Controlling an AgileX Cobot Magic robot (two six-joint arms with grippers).
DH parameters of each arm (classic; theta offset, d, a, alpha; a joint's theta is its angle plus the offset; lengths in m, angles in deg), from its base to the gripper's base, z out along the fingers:
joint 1: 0 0.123 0 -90
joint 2: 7.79 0 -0.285 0
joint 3: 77.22 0 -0.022 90
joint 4: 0 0.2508 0 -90
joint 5: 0 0 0.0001 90
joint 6: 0 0.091 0 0
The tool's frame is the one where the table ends.
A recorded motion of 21 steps. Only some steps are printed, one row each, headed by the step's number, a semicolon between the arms.
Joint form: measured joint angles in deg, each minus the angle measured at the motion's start. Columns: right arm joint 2, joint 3, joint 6, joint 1, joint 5, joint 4; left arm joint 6, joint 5, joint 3, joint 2, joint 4, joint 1.
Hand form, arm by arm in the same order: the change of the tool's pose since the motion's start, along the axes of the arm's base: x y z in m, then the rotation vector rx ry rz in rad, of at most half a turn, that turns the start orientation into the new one. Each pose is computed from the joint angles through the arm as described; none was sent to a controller.
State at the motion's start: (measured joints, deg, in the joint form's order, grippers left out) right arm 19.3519 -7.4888 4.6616 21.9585 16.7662 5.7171; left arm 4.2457 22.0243 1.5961 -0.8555 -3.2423 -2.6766
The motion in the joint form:
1: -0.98 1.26 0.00 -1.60 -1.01 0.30; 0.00 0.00 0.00 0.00 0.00 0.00
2: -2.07 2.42 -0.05 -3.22 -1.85 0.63; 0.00 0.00 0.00 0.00 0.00 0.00
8: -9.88 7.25 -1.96 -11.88 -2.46 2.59; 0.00 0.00 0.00 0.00 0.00 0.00
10: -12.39 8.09 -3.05 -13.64 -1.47 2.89; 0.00 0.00 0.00 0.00 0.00 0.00
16: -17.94 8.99 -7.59 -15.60 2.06 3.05; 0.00 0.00 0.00 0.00 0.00 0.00
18: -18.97 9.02 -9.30 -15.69 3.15 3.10; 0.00 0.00 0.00 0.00 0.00 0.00
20: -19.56 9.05 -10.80 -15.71 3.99 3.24; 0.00 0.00 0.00 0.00 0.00 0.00
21: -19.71 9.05 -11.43 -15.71 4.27 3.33; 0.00 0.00 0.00 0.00 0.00 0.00
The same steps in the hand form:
1: -0.0008 -0.0027 -0.0045 0.0092 -0.0100 -0.0304; 0.0000 0.0000 0.0000 0.0000 0.0000 0.0000
2: -0.0017 -0.0054 -0.0086 0.0181 -0.0210 -0.0606; 0.0000 0.0000 0.0000 0.0000 0.0000 0.0000
8: -0.0102 -0.0181 -0.0262 0.0369 -0.0828 -0.2046; 0.0000 0.0000 0.0000 0.0000 0.0000 0.0000
10: -0.0131 -0.0202 -0.0299 0.0270 -0.0989 -0.2264; 0.0000 0.0000 0.0000 0.0000 0.0000 0.0000
16: -0.0197 -0.0222 -0.0347 -0.0382 -0.1395 -0.2241; 0.0000 0.0000 0.0000 0.0000 0.0000 0.0000
18: -0.0211 -0.0222 -0.0355 -0.0646 -0.1459 -0.2124; 0.0000 0.0000 0.0000 0.0000 0.0000 0.0000
20: -0.0220 -0.0220 -0.0364 -0.0868 -0.1479 -0.2011; 0.0000 0.0000 0.0000 0.0000 0.0000 0.0000
21: -0.0223 -0.0220 -0.0367 -0.0956 -0.1483 -0.1964; 0.0000 0.0000 0.0000 0.0000 0.0000 0.0000

